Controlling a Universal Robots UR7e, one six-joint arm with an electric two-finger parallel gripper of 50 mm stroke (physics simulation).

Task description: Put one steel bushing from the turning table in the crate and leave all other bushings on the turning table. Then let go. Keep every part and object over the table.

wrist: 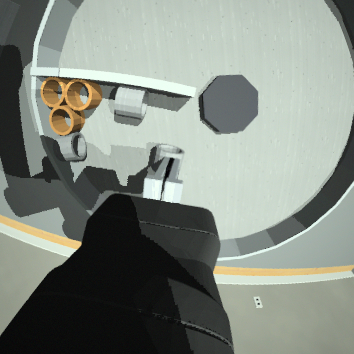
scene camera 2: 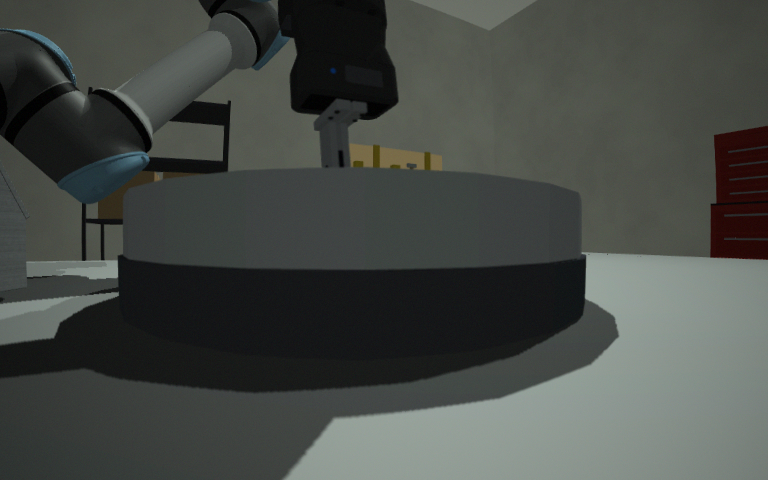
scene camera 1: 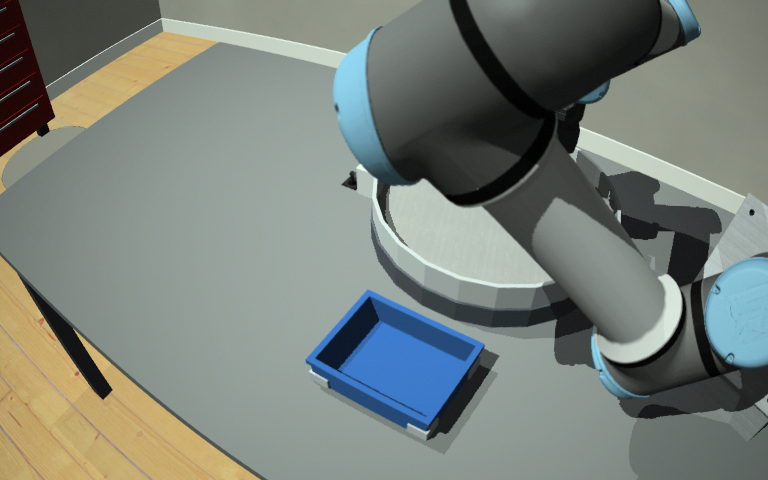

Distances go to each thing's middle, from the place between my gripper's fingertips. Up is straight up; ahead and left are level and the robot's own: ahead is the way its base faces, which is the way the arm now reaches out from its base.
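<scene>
There is the blue crate (scene camera 1: 407,368), 20 mm ahead of my hand and 420 mm to the left of it, and it lies 60 mm below the hand.
</scene>
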